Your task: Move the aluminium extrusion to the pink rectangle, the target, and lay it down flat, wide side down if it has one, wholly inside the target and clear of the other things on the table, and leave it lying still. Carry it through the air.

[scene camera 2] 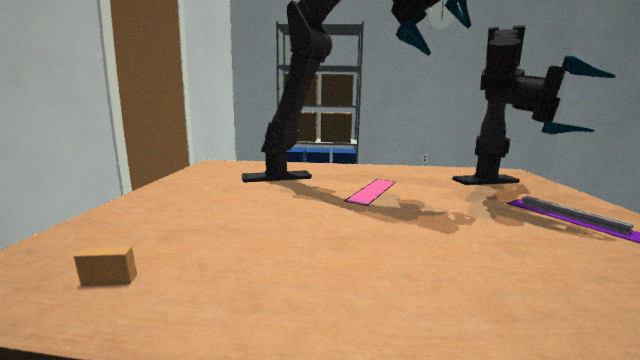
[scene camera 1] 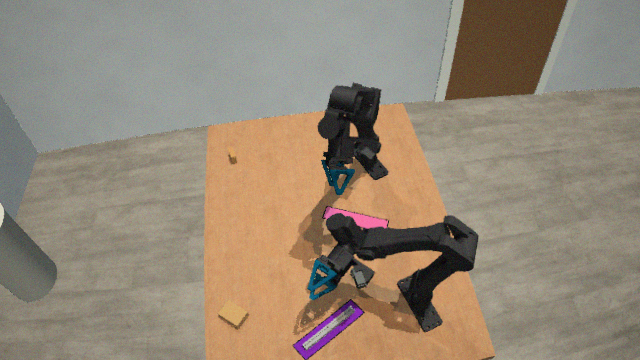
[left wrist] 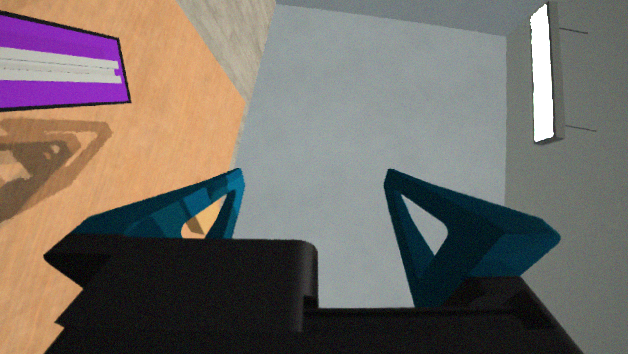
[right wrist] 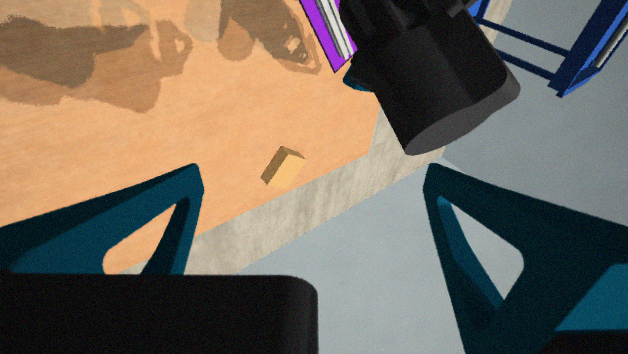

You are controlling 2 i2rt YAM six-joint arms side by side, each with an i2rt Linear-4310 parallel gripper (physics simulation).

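Frame: origin at the left arm's base, x ahead, y left, z up, level; centimetres.
Seen in the pictures: left gripper, between the fingertips: [scene camera 2: 604, 104] [scene camera 1: 310, 294] [left wrist: 314, 176]; right gripper, between the fingertips: [scene camera 2: 449, 40] [scene camera 1: 335, 190] [right wrist: 313, 176]; left arm's base, origin of its link: [scene camera 2: 485, 180] [scene camera 1: 419, 303]; right arm's base, origin of its link: [scene camera 2: 276, 177] [scene camera 1: 368, 161].
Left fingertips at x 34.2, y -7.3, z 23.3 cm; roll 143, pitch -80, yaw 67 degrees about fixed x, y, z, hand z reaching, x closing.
Note:
Offsets run from my left fingertips to a thing's top centre. "spot": to the spot under its first point.
The silver aluminium extrusion {dx -3.9, dy +3.3, dz -21.3 cm} [scene camera 1: 328, 328] [scene camera 2: 577, 215] [left wrist: 60, 65] [right wrist: 336, 30] lies flat lengthwise on a purple rectangle [scene camera 1: 306, 353] [scene camera 2: 516, 202] [left wrist: 75, 95] [right wrist: 336, 64]. The pink rectangle {spot: dx -34.4, dy -28.3, dz -23.2 cm} [scene camera 1: 372, 221] [scene camera 2: 371, 192] lies between the two arm bases, partly hidden by the left arm in scene camera 1. My left gripper [scene camera 1: 315, 292] [scene camera 2: 604, 104] [left wrist: 314, 176] is open and empty, raised above the table, above and left of the extrusion in scene camera 1. My right gripper [scene camera 1: 334, 185] [scene camera 2: 449, 40] [right wrist: 313, 176] is open and empty, high up, far from the extrusion.
A tan block {dx +22.8, dy -12.3, dz -20.3 cm} [scene camera 1: 233, 314] [right wrist: 285, 170] lies left of the purple rectangle in scene camera 1. A smaller-looking tan block {dx +4.1, dy -78.9, dz -19.3 cm} [scene camera 1: 232, 156] lies near the upper left table corner. A tan block [scene camera 2: 105, 267] stands at the near left in scene camera 2.

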